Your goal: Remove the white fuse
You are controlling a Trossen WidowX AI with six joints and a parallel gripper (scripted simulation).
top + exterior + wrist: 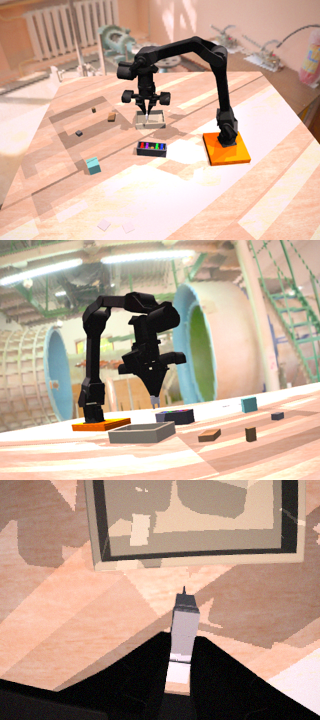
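My gripper tip is 20 mm past the tray, 60 mm to the left of it and 90 mm above it. The rest, counted from my gripper tip: tan block (150 mm ahead, 130 mm to the right, 90 mm below); small grey cube (300 mm ahead, 50 mm to the right, 90 mm below); white fuse (10 mm below).
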